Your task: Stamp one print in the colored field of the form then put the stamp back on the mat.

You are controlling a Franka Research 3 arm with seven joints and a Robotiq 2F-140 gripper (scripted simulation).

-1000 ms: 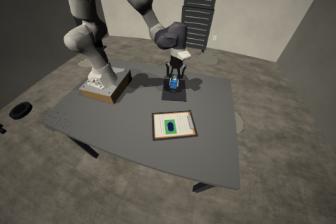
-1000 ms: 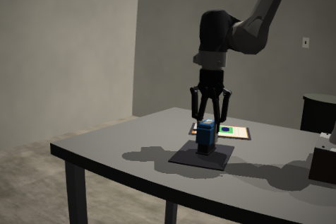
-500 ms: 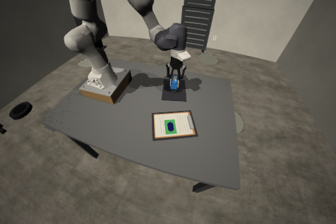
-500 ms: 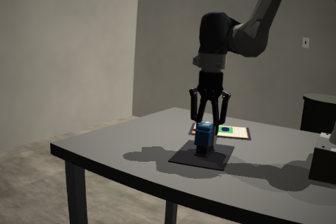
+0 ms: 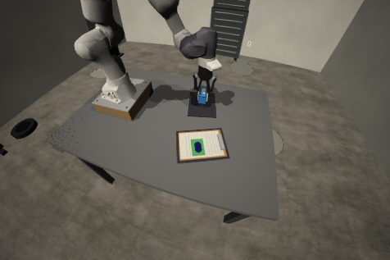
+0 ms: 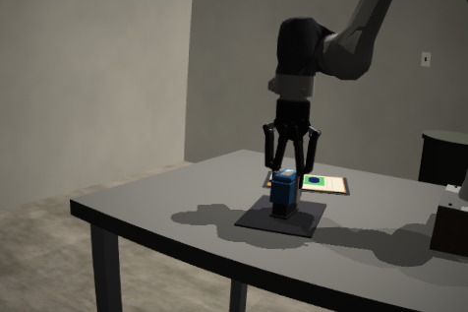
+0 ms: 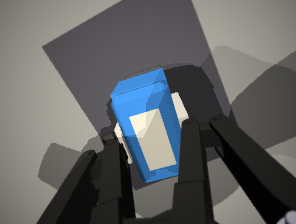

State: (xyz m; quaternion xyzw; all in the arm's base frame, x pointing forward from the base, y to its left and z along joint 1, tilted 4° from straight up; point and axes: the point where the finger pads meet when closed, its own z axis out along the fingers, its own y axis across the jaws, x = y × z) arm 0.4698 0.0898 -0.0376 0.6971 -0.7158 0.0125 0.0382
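Now: hand 2 cm above the blue stamp. From my hand the other things lie so: form: 30 cm to the right, 7 cm below, 5 cm ahead; dark mat: 7 cm below.
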